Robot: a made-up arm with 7 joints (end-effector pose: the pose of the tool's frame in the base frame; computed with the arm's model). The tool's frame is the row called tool.
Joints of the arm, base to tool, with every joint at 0 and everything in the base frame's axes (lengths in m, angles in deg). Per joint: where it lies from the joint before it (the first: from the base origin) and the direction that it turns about. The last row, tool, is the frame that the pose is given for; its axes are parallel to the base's.
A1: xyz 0.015 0.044 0.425 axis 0 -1 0
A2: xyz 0.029 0.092 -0.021 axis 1 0 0
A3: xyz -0.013 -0.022 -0.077 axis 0 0 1
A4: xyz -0.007 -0.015 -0.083 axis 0 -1 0
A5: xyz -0.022 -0.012 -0.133 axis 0 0 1
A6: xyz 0.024 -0.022 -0.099 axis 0 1 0
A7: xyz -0.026 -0.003 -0.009 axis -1 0 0
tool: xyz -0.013 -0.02 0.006
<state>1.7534 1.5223 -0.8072 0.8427 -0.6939 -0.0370 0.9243</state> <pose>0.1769 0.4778 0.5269 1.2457 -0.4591 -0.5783</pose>
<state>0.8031 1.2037 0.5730 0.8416 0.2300 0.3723 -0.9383</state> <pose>0.2450 0.4550 0.4536 1.6059 -1.1538 1.6372</pose>
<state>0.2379 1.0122 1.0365 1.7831 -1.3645 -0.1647 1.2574</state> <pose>0.1479 0.3596 0.4903 1.5207 -0.1660 -0.6546</pose>
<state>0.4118 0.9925 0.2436 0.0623 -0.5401 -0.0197 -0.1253</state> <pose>0.1246 0.4225 0.1275 1.1760 -0.3058 -0.0812</pose>
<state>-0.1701 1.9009 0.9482 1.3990 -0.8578 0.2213 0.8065</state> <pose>0.2032 0.3377 0.5619 2.0298 -0.2943 -0.8842</pose>
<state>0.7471 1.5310 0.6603 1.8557 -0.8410 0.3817 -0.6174</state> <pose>0.1413 0.2988 0.6241 -2.3150 0.9362 -0.4556</pose>
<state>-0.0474 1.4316 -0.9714 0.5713 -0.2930 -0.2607 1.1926</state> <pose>0.0273 0.4952 0.2374 -0.1971 1.0017 -1.0776</pose>
